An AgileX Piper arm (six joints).
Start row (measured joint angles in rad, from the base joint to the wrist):
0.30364, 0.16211, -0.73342, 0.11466, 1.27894, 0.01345
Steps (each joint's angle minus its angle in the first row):
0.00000, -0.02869, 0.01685, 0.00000, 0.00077, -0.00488
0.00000, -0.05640, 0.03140, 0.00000, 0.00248, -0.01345
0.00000, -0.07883, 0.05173, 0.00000, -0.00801, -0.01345
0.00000, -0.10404, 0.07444, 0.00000, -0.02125, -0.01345
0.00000, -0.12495, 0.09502, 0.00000, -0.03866, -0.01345
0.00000, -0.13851, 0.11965, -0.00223, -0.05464, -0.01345
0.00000, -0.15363, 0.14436, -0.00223, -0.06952, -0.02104
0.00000, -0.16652, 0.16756, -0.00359, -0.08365, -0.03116
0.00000, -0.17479, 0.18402, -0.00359, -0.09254, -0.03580
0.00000, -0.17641, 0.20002, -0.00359, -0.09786, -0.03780
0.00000, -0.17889, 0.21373, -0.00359, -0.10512, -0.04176
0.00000, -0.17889, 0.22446, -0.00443, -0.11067, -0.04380
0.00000, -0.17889, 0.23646, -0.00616, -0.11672, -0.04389
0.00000, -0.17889, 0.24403, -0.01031, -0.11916, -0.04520
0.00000, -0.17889, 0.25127, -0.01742, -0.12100, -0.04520
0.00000, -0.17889, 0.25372, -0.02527, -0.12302, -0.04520
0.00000, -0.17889, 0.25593, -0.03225, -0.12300, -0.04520
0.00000, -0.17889, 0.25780, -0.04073, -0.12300, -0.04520
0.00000, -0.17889, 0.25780, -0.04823, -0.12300, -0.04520
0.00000, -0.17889, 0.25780, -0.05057, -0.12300, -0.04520
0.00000, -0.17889, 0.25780, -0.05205, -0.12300, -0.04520
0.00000, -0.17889, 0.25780, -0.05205, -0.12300, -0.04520
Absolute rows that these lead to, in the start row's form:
0.30364, 0.13342, -0.71657, 0.11466, 1.27971, 0.00857
0.30364, 0.10571, -0.70202, 0.11466, 1.28142, 0.00000
0.30364, 0.08328, -0.68169, 0.11466, 1.27093, 0.00000
0.30364, 0.05807, -0.65898, 0.11466, 1.25769, 0.00000
0.30364, 0.03716, -0.63840, 0.11466, 1.24028, 0.00000
0.30364, 0.02360, -0.61377, 0.11243, 1.22430, 0.00000
0.30364, 0.00848, -0.58906, 0.11243, 1.20942, -0.00759
0.30364, -0.00441, -0.56586, 0.11107, 1.19529, -0.01771
0.30364, -0.01268, -0.54940, 0.11107, 1.18640, -0.02235
0.30364, -0.01430, -0.53340, 0.11107, 1.18108, -0.02435
0.30364, -0.01678, -0.51969, 0.11107, 1.17382, -0.02831
0.30364, -0.01678, -0.50896, 0.11023, 1.16827, -0.03035
0.30364, -0.01678, -0.49696, 0.10850, 1.16222, -0.03044
0.30364, -0.01678, -0.48939, 0.10435, 1.15978, -0.03175
0.30364, -0.01678, -0.48215, 0.09724, 1.15794, -0.03175
0.30364, -0.01678, -0.47970, 0.08939, 1.15592, -0.03175
0.30364, -0.01678, -0.47749, 0.08241, 1.15594, -0.03175
0.30364, -0.01678, -0.47562, 0.07393, 1.15594, -0.03175
0.30364, -0.01678, -0.47562, 0.06643, 1.15594, -0.03175
0.30364, -0.01678, -0.47562, 0.06409, 1.15594, -0.03175
0.30364, -0.01678, -0.47562, 0.06261, 1.15594, -0.03175
0.30364, -0.01678, -0.47562, 0.06261, 1.15594, -0.03175

